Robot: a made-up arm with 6 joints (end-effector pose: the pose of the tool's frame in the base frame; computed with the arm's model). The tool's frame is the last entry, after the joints. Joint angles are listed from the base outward.
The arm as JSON. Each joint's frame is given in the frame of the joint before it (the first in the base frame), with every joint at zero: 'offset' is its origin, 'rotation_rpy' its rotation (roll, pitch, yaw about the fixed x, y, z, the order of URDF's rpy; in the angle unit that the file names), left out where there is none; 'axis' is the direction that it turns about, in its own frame. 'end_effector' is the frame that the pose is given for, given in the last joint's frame.
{
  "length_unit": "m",
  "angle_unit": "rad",
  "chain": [
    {
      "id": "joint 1",
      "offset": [
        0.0,
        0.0,
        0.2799
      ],
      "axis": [
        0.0,
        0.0,
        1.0
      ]
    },
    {
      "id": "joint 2",
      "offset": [
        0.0,
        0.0,
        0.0
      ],
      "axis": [
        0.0,
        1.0,
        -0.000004
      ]
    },
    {
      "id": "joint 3",
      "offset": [
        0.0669,
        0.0,
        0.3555
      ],
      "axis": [
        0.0,
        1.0,
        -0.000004
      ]
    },
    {
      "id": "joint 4",
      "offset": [
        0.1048,
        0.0,
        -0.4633
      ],
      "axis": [
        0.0,
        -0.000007,
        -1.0
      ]
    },
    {
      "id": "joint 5",
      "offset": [
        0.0,
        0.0,
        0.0
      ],
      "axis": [
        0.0,
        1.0,
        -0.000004
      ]
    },
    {
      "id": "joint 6",
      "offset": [
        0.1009,
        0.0,
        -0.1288
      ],
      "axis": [
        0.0,
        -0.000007,
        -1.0
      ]
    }
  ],
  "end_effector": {
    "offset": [
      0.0,
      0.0,
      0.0
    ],
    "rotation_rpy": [
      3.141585,
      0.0,
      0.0
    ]
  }
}
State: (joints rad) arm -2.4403 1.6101 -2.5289 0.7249 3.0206 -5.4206
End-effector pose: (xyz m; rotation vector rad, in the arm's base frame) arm -0.4394 -0.4715 0.0026 -0.2137 1.0147 0.7277
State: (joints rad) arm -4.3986 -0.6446 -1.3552 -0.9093 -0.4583 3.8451
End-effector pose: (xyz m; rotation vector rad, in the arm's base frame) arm -0.1861 0.1965 1.0041 -1.0269 0.1786 1.7476
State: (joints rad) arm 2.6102 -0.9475 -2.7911 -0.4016 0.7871 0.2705
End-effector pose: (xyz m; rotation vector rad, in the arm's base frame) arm 0.5840 -0.3342 1.0106 -0.3125 -0.0732 -0.5683
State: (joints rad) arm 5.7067 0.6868 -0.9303 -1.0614 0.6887 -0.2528
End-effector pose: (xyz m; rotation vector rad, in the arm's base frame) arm 0.4409 -0.2908 -0.0712 2.6216 0.9020 -0.7719
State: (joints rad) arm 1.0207 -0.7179 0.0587 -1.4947 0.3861 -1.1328
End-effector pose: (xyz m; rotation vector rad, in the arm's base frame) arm 0.1093 0.2640 0.1674 -0.4518 2.3871 0.2096
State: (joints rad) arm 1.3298 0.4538 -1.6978 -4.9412 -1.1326 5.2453
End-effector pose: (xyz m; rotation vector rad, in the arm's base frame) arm 0.3096 0.6089 0.5667 -1.9797 -0.1053 -2.0625
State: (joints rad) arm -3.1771 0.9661 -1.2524 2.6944 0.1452 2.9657
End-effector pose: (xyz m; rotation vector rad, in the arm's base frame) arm -0.5302 0.0540 -0.1448 0.8010 -2.6044 -0.1047
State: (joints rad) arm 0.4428 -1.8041 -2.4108 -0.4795 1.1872 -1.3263
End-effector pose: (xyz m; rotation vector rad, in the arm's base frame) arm -0.8047 -0.4233 0.5231 0.4853 -0.2251 2.0102
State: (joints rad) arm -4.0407 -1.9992 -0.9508 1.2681 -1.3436 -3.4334
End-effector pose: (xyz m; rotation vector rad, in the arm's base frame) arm 0.3736 -0.2426 0.6082 1.6743 0.8077 2.4677
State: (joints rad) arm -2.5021 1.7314 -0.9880 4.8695 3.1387 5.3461
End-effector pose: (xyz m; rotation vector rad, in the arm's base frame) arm -0.2034 -0.0266 -0.1497 0.0607 -0.7789 1.0611
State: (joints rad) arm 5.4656 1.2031 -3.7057 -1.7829 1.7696 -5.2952
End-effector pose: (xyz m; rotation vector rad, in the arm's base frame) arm 0.2836 -0.5114 0.8570 0.0826 -1.6421 0.6404
